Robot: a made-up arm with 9 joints. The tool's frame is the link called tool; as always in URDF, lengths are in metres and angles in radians. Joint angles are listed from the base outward.
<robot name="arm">
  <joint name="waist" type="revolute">
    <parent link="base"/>
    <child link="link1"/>
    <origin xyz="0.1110 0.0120 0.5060" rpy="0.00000 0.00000 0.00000"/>
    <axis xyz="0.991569 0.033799 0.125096"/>
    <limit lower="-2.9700" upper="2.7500"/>
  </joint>
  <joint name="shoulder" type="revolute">
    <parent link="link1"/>
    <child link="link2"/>
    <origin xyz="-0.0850 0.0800 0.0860" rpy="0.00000 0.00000 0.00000"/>
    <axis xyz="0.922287 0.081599 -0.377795"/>
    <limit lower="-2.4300" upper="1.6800"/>
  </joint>
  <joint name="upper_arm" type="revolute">
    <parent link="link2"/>
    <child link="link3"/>
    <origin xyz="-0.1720 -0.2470 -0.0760" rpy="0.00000 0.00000 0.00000"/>
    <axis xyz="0 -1 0"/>
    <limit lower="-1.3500" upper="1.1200"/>
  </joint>
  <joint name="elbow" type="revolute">
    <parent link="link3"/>
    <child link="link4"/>
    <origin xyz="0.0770 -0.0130 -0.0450" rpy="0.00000 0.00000 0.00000"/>
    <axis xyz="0 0 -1"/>
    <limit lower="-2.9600" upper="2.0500"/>
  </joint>
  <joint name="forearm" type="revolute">
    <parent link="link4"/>
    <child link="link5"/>
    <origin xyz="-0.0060 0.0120 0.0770" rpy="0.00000 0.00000 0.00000"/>
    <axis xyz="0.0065 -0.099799 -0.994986"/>
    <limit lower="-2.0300" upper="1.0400"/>
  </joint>
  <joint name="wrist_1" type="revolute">
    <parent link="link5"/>
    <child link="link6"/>
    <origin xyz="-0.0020 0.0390 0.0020" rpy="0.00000 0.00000 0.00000"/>
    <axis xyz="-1 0 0"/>
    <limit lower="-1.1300" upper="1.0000"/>
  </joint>
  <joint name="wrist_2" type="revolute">
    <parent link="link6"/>
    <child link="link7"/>
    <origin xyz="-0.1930 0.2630 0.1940" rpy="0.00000 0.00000 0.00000"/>
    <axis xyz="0 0 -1"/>
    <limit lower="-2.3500" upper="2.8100"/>
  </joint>
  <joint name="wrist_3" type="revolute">
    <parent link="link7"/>
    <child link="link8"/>
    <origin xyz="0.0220 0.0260 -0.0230" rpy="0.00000 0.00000 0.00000"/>
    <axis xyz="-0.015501 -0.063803 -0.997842"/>
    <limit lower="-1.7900" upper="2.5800"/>
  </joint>
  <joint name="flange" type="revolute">
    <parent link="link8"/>
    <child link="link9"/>
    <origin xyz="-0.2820 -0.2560 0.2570" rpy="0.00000 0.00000 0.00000"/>
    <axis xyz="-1 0 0"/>
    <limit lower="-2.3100" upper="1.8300"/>
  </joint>
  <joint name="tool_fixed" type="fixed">
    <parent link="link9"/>
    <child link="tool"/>
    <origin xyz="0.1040 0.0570 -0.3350" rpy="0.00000 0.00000 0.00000"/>
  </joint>
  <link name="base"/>
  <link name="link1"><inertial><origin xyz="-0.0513 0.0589 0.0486"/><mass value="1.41"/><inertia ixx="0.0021" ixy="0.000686" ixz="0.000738" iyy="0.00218" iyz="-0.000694" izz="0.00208"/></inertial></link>
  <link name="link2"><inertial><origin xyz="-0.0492 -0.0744 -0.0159"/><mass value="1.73"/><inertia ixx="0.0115" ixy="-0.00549" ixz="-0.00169" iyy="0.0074" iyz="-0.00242" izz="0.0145"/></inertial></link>
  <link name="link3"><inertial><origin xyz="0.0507 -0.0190 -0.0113"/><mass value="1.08"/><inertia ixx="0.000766" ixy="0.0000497" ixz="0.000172" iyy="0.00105" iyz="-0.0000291" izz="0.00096"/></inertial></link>
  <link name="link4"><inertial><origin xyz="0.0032 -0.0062 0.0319"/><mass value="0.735"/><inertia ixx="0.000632" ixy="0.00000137" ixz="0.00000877" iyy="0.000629" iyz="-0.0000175" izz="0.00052"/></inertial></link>
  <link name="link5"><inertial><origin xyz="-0.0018 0.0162 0.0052"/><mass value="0.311"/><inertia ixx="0.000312" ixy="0" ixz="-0.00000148" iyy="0.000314" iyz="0.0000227" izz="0.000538"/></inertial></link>
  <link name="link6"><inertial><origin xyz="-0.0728 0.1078 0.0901"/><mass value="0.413"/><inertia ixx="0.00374" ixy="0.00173" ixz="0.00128" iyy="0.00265" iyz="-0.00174" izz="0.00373"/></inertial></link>
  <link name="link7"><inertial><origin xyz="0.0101 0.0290 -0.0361"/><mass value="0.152"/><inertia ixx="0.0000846" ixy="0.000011" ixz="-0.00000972" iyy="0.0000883" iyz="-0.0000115" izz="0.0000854"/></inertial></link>
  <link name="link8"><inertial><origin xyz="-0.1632 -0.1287 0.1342"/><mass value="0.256"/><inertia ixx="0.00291" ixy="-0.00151" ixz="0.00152" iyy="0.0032" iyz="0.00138" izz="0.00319"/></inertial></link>
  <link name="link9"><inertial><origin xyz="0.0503 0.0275 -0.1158"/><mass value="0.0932"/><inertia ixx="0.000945" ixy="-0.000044" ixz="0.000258" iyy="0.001" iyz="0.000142" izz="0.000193"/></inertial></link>
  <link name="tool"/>
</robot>
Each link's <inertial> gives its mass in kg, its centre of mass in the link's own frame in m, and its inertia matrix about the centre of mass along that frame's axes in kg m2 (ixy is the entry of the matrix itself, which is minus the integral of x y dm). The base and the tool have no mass. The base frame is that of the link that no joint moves.
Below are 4 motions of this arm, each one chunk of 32 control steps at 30 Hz.
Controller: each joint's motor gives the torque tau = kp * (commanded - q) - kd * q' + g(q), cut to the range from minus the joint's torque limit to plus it. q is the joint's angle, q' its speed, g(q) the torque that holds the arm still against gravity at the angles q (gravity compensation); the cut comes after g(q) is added. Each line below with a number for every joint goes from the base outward.
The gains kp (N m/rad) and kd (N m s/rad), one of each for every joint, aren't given. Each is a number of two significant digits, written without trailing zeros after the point. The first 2 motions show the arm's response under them.
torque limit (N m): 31 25 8.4 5.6 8.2 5.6 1.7 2.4 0.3
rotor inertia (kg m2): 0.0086 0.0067 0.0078 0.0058 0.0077 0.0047 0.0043 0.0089 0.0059
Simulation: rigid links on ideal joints. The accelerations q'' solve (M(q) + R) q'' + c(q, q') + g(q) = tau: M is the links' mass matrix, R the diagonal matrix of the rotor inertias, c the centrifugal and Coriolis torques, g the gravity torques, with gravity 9.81 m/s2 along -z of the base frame. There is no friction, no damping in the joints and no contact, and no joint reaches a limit. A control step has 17 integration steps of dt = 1/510 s. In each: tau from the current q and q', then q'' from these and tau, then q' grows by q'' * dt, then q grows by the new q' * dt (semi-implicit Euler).
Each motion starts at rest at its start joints. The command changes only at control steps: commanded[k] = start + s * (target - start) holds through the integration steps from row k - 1 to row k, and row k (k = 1, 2, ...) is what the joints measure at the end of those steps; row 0 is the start. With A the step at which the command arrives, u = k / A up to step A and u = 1 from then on. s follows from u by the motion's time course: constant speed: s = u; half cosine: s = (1 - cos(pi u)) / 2; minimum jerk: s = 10 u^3 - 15 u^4 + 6 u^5; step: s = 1 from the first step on.
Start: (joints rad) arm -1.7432 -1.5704 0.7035 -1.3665 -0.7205 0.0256 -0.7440 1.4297 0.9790
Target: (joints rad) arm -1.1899 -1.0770 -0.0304 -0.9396 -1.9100 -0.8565 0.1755 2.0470 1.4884
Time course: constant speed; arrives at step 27
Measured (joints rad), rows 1 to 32:
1: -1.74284 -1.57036 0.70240 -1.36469 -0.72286 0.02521 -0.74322 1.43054 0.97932
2: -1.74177 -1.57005 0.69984 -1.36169 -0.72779 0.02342 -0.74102 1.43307 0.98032
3: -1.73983 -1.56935 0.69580 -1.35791 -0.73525 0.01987 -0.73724 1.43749 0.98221
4: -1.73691 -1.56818 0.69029 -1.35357 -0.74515 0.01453 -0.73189 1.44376 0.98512
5: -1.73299 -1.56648 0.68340 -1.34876 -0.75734 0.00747 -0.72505 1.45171 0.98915
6: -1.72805 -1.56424 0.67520 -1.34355 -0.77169 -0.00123 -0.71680 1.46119 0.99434
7: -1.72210 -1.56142 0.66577 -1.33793 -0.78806 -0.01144 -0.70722 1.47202 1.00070
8: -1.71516 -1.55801 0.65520 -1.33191 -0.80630 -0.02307 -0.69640 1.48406 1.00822
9: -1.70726 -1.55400 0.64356 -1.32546 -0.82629 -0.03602 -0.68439 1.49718 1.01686
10: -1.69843 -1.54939 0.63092 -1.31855 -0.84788 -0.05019 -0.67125 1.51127 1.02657
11: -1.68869 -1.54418 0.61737 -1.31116 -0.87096 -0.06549 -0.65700 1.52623 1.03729
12: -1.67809 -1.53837 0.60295 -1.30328 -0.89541 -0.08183 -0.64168 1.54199 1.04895
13: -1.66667 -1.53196 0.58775 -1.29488 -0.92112 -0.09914 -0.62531 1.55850 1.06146
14: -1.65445 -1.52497 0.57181 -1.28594 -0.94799 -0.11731 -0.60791 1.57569 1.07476
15: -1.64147 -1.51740 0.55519 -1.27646 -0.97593 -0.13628 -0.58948 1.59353 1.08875
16: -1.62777 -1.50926 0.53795 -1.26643 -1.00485 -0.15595 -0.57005 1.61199 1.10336
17: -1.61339 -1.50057 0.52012 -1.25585 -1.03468 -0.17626 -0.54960 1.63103 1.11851
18: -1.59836 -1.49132 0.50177 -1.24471 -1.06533 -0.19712 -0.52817 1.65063 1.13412
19: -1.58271 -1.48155 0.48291 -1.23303 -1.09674 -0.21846 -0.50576 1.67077 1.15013
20: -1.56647 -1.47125 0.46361 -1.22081 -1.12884 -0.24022 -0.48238 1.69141 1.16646
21: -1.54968 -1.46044 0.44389 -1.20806 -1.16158 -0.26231 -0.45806 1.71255 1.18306
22: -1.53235 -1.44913 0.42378 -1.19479 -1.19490 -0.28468 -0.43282 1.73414 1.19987
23: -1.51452 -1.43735 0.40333 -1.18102 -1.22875 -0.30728 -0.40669 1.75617 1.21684
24: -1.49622 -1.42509 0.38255 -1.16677 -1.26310 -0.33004 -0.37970 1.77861 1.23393
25: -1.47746 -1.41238 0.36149 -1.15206 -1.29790 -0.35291 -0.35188 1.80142 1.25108
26: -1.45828 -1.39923 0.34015 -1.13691 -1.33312 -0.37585 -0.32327 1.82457 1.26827
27: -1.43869 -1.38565 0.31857 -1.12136 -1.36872 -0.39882 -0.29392 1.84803 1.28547
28: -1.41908 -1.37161 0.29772 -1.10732 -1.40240 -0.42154 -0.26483 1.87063 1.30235
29: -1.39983 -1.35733 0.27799 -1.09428 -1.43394 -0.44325 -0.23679 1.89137 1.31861
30: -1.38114 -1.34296 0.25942 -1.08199 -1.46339 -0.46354 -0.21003 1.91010 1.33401
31: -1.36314 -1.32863 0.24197 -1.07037 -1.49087 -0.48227 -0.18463 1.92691 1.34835
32: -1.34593 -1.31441 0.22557 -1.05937 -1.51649 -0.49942 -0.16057 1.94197 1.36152
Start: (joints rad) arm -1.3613 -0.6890 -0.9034 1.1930 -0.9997 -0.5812 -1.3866 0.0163 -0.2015
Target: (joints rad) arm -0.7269 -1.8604 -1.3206 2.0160 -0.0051 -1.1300 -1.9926 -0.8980 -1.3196
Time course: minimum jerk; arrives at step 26
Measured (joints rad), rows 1 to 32:
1: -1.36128 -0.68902 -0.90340 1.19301 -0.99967 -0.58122 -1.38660 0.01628 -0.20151
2: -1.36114 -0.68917 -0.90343 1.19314 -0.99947 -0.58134 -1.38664 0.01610 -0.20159
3: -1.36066 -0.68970 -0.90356 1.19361 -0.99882 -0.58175 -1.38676 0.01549 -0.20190
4: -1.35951 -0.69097 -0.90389 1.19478 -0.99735 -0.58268 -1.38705 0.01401 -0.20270
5: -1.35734 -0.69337 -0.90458 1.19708 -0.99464 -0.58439 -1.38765 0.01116 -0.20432
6: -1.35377 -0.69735 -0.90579 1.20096 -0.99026 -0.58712 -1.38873 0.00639 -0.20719
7: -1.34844 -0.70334 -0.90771 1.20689 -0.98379 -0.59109 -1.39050 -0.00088 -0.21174
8: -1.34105 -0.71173 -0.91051 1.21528 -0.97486 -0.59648 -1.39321 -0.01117 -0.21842
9: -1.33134 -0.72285 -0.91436 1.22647 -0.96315 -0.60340 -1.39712 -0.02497 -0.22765
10: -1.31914 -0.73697 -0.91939 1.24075 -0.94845 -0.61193 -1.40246 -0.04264 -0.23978
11: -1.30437 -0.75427 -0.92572 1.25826 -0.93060 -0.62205 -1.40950 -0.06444 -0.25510
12: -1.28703 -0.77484 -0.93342 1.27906 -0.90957 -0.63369 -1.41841 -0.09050 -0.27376
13: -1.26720 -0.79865 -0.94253 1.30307 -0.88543 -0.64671 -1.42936 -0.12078 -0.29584
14: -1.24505 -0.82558 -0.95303 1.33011 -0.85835 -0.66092 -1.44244 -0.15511 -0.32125
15: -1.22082 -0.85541 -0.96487 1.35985 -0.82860 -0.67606 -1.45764 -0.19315 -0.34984
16: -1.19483 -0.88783 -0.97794 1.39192 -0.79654 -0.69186 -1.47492 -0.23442 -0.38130
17: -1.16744 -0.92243 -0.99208 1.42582 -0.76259 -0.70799 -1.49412 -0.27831 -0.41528
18: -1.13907 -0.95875 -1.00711 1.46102 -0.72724 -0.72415 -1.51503 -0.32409 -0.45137
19: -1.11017 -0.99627 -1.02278 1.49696 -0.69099 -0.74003 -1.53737 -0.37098 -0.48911
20: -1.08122 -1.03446 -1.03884 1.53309 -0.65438 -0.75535 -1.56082 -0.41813 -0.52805
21: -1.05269 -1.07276 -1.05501 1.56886 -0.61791 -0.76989 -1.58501 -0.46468 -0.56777
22: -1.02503 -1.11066 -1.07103 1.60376 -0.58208 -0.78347 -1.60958 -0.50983 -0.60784
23: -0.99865 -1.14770 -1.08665 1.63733 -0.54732 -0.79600 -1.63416 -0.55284 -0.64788
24: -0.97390 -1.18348 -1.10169 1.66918 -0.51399 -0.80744 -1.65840 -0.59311 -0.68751
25: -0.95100 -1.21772 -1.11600 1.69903 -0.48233 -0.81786 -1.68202 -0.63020 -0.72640
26: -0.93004 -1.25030 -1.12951 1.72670 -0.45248 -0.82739 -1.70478 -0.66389 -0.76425
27: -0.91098 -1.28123 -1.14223 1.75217 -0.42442 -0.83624 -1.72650 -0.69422 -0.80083
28: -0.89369 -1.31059 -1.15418 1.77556 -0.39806 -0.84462 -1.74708 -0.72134 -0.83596
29: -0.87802 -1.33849 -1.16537 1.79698 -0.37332 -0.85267 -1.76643 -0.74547 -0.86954
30: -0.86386 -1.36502 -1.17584 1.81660 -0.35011 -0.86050 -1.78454 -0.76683 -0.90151
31: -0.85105 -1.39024 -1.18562 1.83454 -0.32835 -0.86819 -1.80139 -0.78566 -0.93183
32: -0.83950 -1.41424 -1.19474 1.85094 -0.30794 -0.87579 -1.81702 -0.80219 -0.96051
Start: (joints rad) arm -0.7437 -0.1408 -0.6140 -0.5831 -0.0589 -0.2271 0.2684 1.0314 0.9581
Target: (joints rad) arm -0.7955 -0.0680 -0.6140 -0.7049 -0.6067 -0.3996 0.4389 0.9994 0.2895
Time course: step
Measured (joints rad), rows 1 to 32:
1: -0.74870 -0.13845 -0.61441 -0.57391 -0.08464 -0.22437 0.28179 1.03237 0.94854
2: -0.75587 -0.13558 -0.61409 -0.57185 -0.11209 -0.22362 0.30117 1.03615 0.92827
3: -0.76259 -0.13334 -0.61346 -0.57293 -0.13882 -0.22425 0.32021 1.04088 0.90132
4: -0.76856 -0.13155 -0.61272 -0.57564 -0.16451 -0.22581 0.33764 1.04510 0.87016
5: -0.77380 -0.12999 -0.61197 -0.57935 -0.18904 -0.22806 0.35311 1.04827 0.83655
6: -0.77834 -0.12850 -0.61125 -0.58374 -0.21243 -0.23086 0.36659 1.05027 0.80180
7: -0.78222 -0.12702 -0.61059 -0.58864 -0.23470 -0.23411 0.37817 1.05118 0.76689
8: -0.78551 -0.12549 -0.60999 -0.59393 -0.25590 -0.23772 0.38800 1.05110 0.73254
9: -0.78823 -0.12389 -0.60946 -0.59955 -0.27608 -0.24166 0.39623 1.05020 0.69930
10: -0.79045 -0.12221 -0.60901 -0.60542 -0.29528 -0.24587 0.40301 1.04859 0.66754
11: -0.79221 -0.12045 -0.60862 -0.61148 -0.31356 -0.25032 0.40850 1.04641 0.63752
12: -0.79356 -0.11862 -0.60831 -0.61769 -0.33095 -0.25497 0.41282 1.04377 0.60940
13: -0.79454 -0.11672 -0.60808 -0.62399 -0.34750 -0.25980 0.41611 1.04077 0.58327
14: -0.79520 -0.11476 -0.60791 -0.63033 -0.36324 -0.26478 0.41850 1.03749 0.55914
15: -0.79559 -0.11276 -0.60782 -0.63667 -0.37820 -0.26988 0.42009 1.03402 0.53700
16: -0.79572 -0.11072 -0.60780 -0.64295 -0.39243 -0.27508 0.42099 1.03042 0.51678
17: -0.79566 -0.10865 -0.60785 -0.64914 -0.40594 -0.28035 0.42129 1.02674 0.49840
18: -0.79542 -0.10656 -0.60796 -0.65521 -0.41877 -0.28567 0.42109 1.02305 0.48175
19: -0.79503 -0.10446 -0.60813 -0.66111 -0.43094 -0.29101 0.42047 1.01937 0.46671
20: -0.79453 -0.10237 -0.60836 -0.66683 -0.44247 -0.29636 0.41951 1.01576 0.45318
21: -0.79394 -0.10029 -0.60864 -0.67233 -0.45339 -0.30169 0.41827 1.01225 0.44102
22: -0.79329 -0.09823 -0.60897 -0.67760 -0.46373 -0.30699 0.41682 1.00885 0.43011
23: -0.79259 -0.09619 -0.60934 -0.68261 -0.47351 -0.31224 0.41521 1.00560 0.42034
24: -0.79186 -0.09419 -0.60974 -0.68735 -0.48274 -0.31741 0.41350 1.00252 0.41158
25: -0.79113 -0.09224 -0.61018 -0.69182 -0.49145 -0.32250 0.41173 0.99960 0.40374
26: -0.79039 -0.09033 -0.61064 -0.69600 -0.49966 -0.32749 0.40993 0.99688 0.39670
27: -0.78968 -0.08848 -0.61111 -0.69990 -0.50739 -0.33236 0.40815 0.99436 0.39038
28: -0.78899 -0.08669 -0.61160 -0.70350 -0.51466 -0.33711 0.40642 0.99203 0.38469
29: -0.78833 -0.08497 -0.61210 -0.70681 -0.52149 -0.34171 0.40476 0.98991 0.37955
30: -0.78772 -0.08331 -0.61259 -0.70984 -0.52790 -0.34617 0.40319 0.98800 0.37490
31: -0.78716 -0.08173 -0.61309 -0.71258 -0.53391 -0.35046 0.40173 0.98629 0.37066
32: -0.78665 -0.08023 -0.61357 -0.71505 -0.53953 -0.35459 0.40040 0.98478 0.36679

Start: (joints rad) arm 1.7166 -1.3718 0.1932 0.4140 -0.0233 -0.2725 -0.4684 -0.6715 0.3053
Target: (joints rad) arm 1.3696 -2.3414 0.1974 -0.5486 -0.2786 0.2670 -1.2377 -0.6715 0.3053
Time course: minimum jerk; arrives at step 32
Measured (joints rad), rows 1 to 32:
1: 1.71660 -1.37180 0.19320 0.41399 -0.02330 -0.27250 -0.46840 -0.67150 0.30530
2: 1.71661 -1.37184 0.19318 0.41391 -0.02330 -0.27248 -0.46842 -0.67146 0.30530
3: 1.71661 -1.37199 0.19311 0.41363 -0.02333 -0.27239 -0.46849 -0.67135 0.30530
4: 1.71661 -1.37233 0.19299 0.41292 -0.02341 -0.27219 -0.46869 -0.67110 0.30529
5: 1.71657 -1.37303 0.19280 0.41152 -0.02359 -0.27178 -0.46910 -0.67064 0.30527
6: 1.71644 -1.37424 0.19254 0.40910 -0.02394 -0.27109 -0.46986 -0.66992 0.30522
7: 1.71616 -1.37615 0.19220 0.40532 -0.02453 -0.27003 -0.47111 -0.66889 0.30513
8: 1.71565 -1.37897 0.19179 0.39984 -0.02543 -0.26849 -0.47301 -0.66751 0.30497
9: 1.71481 -1.38290 0.19133 0.39233 -0.02671 -0.26640 -0.47571 -0.66577 0.30475
10: 1.71353 -1.38813 0.19084 0.38252 -0.02846 -0.26367 -0.47939 -0.66368 0.30445
11: 1.71172 -1.39486 0.19033 0.37014 -0.03073 -0.26021 -0.48421 -0.66125 0.30407
12: 1.70926 -1.40326 0.18982 0.35503 -0.03358 -0.25595 -0.49033 -0.65854 0.30364
13: 1.70606 -1.41347 0.18933 0.33706 -0.03705 -0.25083 -0.49788 -0.65559 0.30318
14: 1.70202 -1.42560 0.18889 0.31619 -0.04117 -0.24478 -0.50698 -0.65248 0.30272
15: 1.69708 -1.43973 0.18849 0.29243 -0.04595 -0.23776 -0.51772 -0.64929 0.30234
16: 1.69118 -1.45590 0.18817 0.26588 -0.05139 -0.22974 -0.53017 -0.64612 0.30209
17: 1.68427 -1.47412 0.18792 0.23673 -0.05746 -0.22070 -0.54438 -0.64306 0.30204
18: 1.67634 -1.49434 0.18774 0.20520 -0.06413 -0.21065 -0.56034 -0.64022 0.30229
19: 1.66740 -1.51647 0.18765 0.17158 -0.07135 -0.19960 -0.57804 -0.63771 0.30291
20: 1.65746 -1.54039 0.18764 0.13624 -0.07905 -0.18761 -0.59743 -0.63563 0.30397
21: 1.64656 -1.56594 0.18771 0.09957 -0.08716 -0.17474 -0.61842 -0.63408 0.30556
22: 1.63478 -1.59293 0.18786 0.06199 -0.09560 -0.16107 -0.64091 -0.63317 0.30773
23: 1.62218 -1.62113 0.18807 0.02394 -0.10426 -0.14673 -0.66476 -0.63295 0.31051
24: 1.60886 -1.65030 0.18835 -0.01412 -0.11307 -0.13184 -0.68980 -0.63351 0.31395
25: 1.59493 -1.68016 0.18869 -0.05176 -0.12191 -0.11657 -0.71587 -0.63489 0.31804
26: 1.58051 -1.71045 0.18909 -0.08854 -0.13071 -0.10107 -0.74274 -0.63709 0.32277
27: 1.56574 -1.74088 0.18952 -0.12411 -0.13938 -0.08551 -0.77020 -0.64011 0.32810
28: 1.55075 -1.77119 0.19000 -0.15811 -0.14783 -0.07008 -0.79799 -0.64391 0.33396
29: 1.53568 -1.80113 0.19050 -0.19027 -0.15600 -0.05491 -0.82587 -0.64840 0.34028
30: 1.52070 -1.83046 0.19102 -0.22040 -0.16383 -0.04015 -0.85359 -0.65347 0.34695
31: 1.50595 -1.85901 0.19153 -0.24837 -0.17128 -0.02589 -0.88089 -0.65898 0.35384
32: 1.49156 -1.88662 0.19203 -0.27414 -0.17832 -0.01220 -0.90757 -0.66476 0.36080

